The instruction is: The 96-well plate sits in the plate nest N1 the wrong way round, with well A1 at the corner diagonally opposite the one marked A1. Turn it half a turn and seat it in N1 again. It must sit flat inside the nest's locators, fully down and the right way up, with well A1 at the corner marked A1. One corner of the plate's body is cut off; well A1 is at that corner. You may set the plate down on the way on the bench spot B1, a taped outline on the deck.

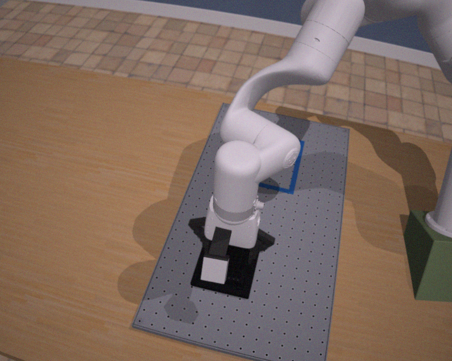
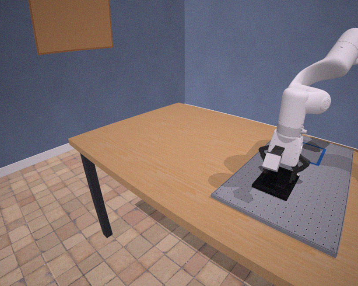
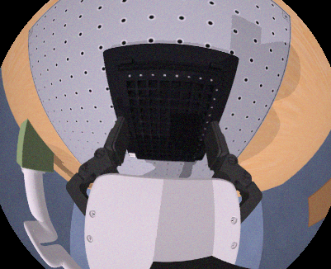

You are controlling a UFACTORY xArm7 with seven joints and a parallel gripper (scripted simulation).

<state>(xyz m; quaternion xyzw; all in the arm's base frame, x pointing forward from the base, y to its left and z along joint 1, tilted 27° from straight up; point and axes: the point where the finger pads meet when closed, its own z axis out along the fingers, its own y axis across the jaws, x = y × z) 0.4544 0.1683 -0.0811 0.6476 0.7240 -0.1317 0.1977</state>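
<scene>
My hand is 10 mm above the black 96-well plate. From my hand the other things lie so: black plate nest N1: 30 mm below; then small white A1 mark: 80 mm to the right, 50 mm behind, 20 mm below.
</scene>
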